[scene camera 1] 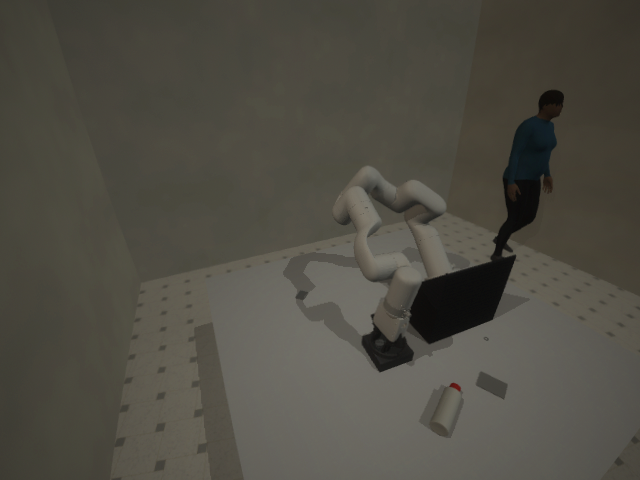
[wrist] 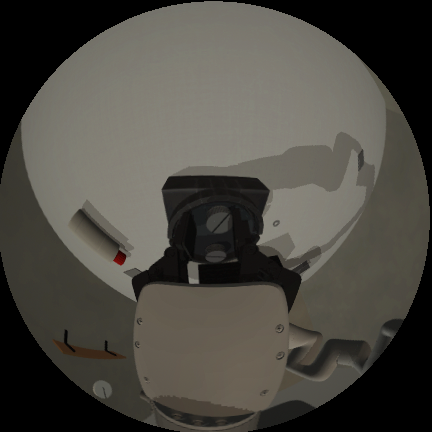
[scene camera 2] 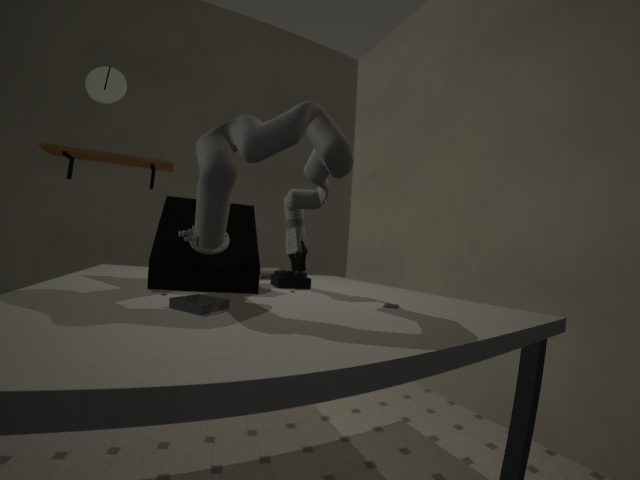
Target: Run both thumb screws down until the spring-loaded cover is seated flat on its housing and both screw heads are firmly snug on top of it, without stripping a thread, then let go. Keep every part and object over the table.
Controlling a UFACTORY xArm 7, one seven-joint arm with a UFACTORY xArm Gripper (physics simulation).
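Places are measured from the arm's base along level axes (x right, y back, z down), in millimetres.
Pixels of known places: gripper, fingertip midpoint: [scene camera 1: 379, 344] [wrist: 212, 219] [scene camera 2: 298, 271]; arm's base at its link origin: [scene camera 2: 209, 240].
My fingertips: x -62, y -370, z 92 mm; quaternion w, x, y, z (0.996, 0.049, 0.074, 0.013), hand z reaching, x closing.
Note:
For each thing: its top centre in the pictures, then the offset to it from my fingertips.
- dark square housing at its top centre: [wrist: 216, 238] [scene camera 1: 387, 340] [scene camera 2: 290, 272] dx +0, dy +36, dz +3 mm
- dark cover at its top centre: [wrist: 216, 235] [scene camera 1: 387, 341] dx +0, dy +36, dz +9 mm
- far thumb screw at its top centre: [wrist: 219, 223] dx +7, dy +5, dz -3 mm
- white bottle at its top centre: [wrist: 92, 249] [scene camera 1: 449, 401] [scene camera 2: 266, 268] dx -248, dy +29, dz +9 mm
- flat grey block at its top centre: [wrist: 135, 274] [scene camera 1: 492, 384] dx -278, dy +218, dz +56 mm
- grey tray at its top centre: [scene camera 2: 200, 298] [wrist: 300, 270] dx +351, dy +445, dz +39 mm
The dark square housing [scene camera 1: 395, 363] [scene camera 2: 292, 282] [wrist: 216, 183] stands on the table. Inside its round rim the dark cover [wrist: 203, 239] shows in part; whether it sits flat cannot be told. The far thumb screw [wrist: 218, 220] has a grey slotted head, and the near thumb screw [wrist: 216, 255] shows its head closer to the gripper body. My gripper [scene camera 1: 388, 345] [scene camera 2: 298, 268] [wrist: 212, 219] points down over the housing, partly open with nothing held. In the wrist view its fingers stand left and right of the far screw head, with gaps. The fingers hide parts of the cover.
A large black box [scene camera 1: 465, 299] [scene camera 2: 206, 274] stands near the arm's base. A white bottle [scene camera 1: 447, 408] [wrist: 94, 234] with a red cap lies on its side. A flat grey block [scene camera 1: 491, 385], a small ring [scene camera 1: 485, 338] [wrist: 276, 223] and a grey tray [scene camera 2: 199, 304] are on the table.

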